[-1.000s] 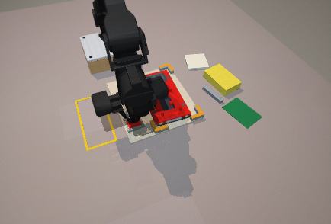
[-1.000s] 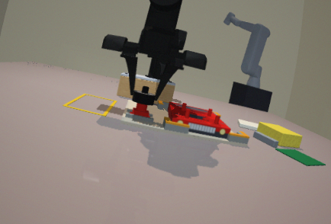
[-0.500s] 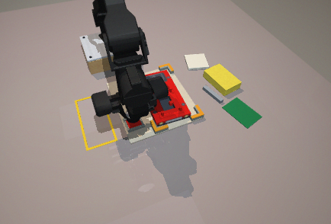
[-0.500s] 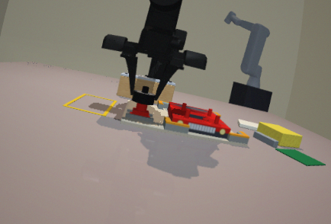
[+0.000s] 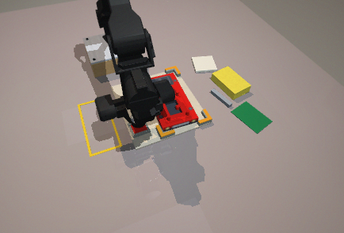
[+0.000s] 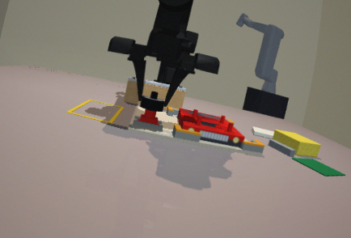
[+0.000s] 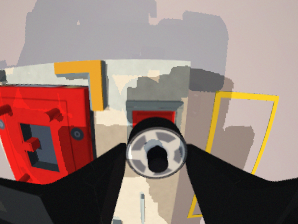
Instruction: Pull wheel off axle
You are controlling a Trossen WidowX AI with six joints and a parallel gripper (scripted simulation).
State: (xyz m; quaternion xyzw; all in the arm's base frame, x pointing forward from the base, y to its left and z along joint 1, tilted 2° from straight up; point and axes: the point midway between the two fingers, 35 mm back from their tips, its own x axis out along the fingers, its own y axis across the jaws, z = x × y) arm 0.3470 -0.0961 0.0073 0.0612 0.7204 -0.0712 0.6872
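Right now the wheel is right at my gripper tip. Round my gripper tip: green tile (14 cm ahead, 30 cm to the left, 4 cm below); yellow block (1 cm ahead, 33 cm to the left, 3 cm below); grey bar (4 cm ahead, 27 cm to the left, 3 cm below).
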